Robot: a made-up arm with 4 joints.
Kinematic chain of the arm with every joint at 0, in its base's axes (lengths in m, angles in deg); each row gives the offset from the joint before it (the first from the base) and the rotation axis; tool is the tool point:
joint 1: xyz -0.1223 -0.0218 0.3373 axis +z
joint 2: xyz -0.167 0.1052 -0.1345 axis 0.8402 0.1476 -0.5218
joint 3: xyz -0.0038 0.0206 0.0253 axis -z
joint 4: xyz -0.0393 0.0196 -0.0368 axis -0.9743 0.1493 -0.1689
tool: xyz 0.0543 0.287 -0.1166
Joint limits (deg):
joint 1: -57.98..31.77
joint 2: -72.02..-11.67
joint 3: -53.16..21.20
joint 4: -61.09..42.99
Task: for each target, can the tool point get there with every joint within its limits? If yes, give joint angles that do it. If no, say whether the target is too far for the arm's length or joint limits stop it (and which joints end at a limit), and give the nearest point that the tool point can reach.
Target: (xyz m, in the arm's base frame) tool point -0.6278 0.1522 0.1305
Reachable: yes | joints 21.12 -42.76 -18.76 -48.39
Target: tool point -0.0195 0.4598 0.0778
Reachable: yes | joints -42.41 -20.18 -3.47 -20.16
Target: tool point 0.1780 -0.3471 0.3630
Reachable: no: joint limits stop it (at a limit: joint 1, joint 2, joint 3, joint 4) | nearest point -0.1985 -0.2306 -0.0305 | short by 0.557 m
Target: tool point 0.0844 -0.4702 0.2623
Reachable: no: joint limits stop it (at a limit: joint 1, joint 2, joint 3, joint 4) | nearest point -0.1985 -0.2306 -0.0305 | short by 0.472 m
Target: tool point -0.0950 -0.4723 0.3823
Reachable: no: joint limits stop it (at a limit: joint 1, joint 2, joint 3, joint 4) | nearest point -0.1985 -0.2306 -0.0305 | short by 0.489 m
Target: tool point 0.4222 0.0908 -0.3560
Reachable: no: too far | nearest point 0.1074 0.2138 -0.0518 | short by 0.455 m
